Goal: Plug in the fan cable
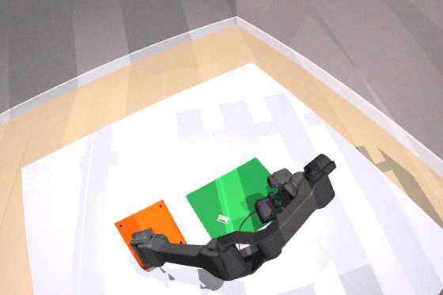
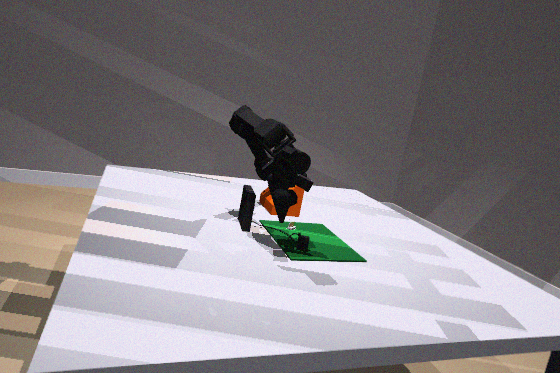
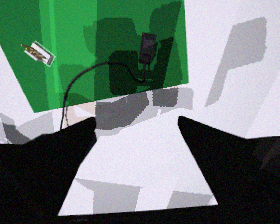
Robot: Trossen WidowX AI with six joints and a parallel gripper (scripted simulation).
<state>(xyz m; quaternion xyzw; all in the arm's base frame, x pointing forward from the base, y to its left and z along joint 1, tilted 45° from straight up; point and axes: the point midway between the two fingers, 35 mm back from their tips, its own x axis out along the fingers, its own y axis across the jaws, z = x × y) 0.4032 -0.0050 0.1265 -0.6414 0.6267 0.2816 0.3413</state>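
The dark plug lies 8 cm to the left of my gripper tip, 7 cm below it and 2 cm ahead of it. Also, from my gripper tip: dark fan block 16 cm behind, 6 cm to the right, 3 cm below; then green board 13 cm to the left, 10 cm below, 8 cm behind.
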